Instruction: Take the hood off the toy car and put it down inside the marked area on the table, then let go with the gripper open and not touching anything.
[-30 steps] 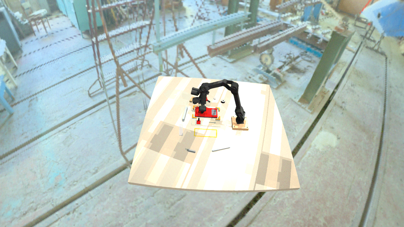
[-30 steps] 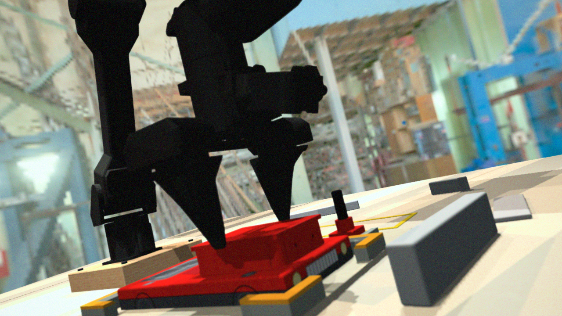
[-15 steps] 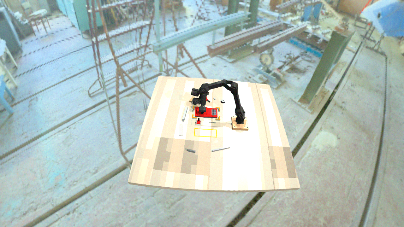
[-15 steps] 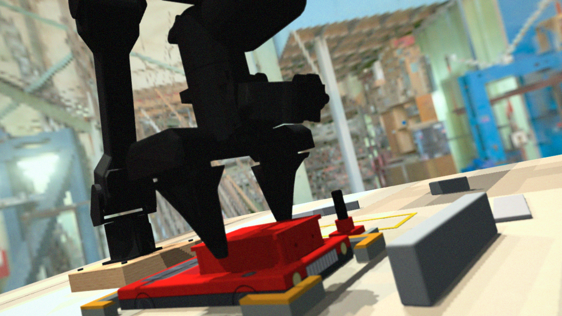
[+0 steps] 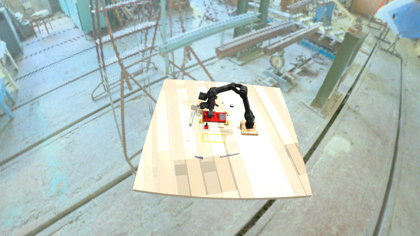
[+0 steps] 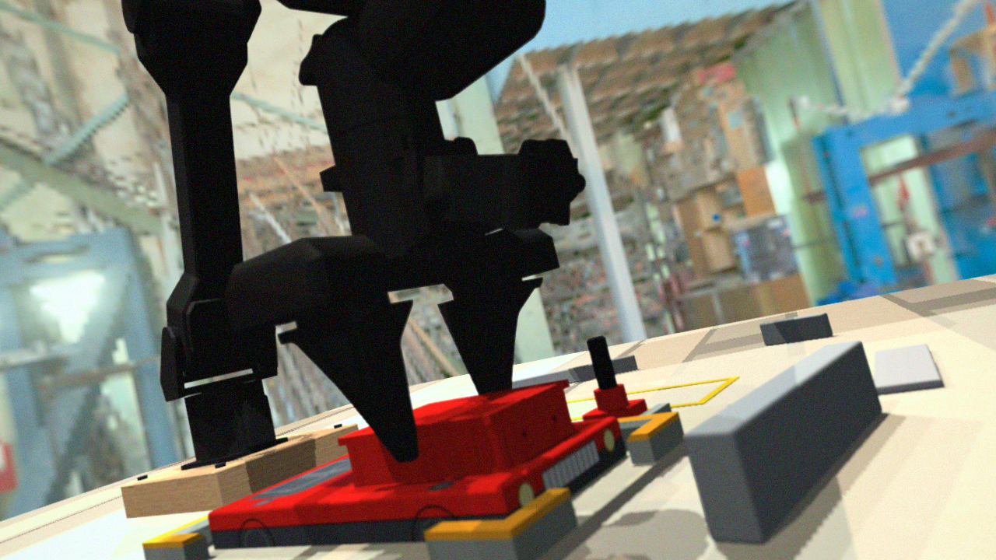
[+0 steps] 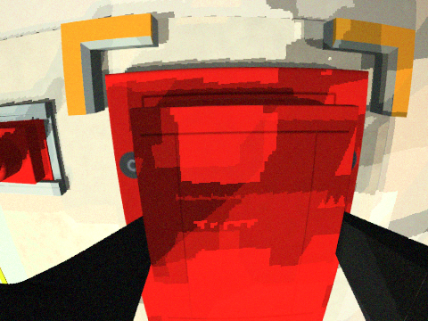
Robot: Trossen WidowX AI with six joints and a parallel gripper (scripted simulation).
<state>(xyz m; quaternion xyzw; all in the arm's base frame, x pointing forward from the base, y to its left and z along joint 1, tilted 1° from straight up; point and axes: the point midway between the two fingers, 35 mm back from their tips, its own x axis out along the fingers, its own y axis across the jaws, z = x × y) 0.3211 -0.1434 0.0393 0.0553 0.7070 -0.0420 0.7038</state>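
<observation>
Now: gripper tip 1 cm to the right of the grey engine block and 1 cm above it. Round my gripper tip: hood 1 cm above; long grey block 15 cm ahead, 1 cm to the left, 2 cm below.
</observation>
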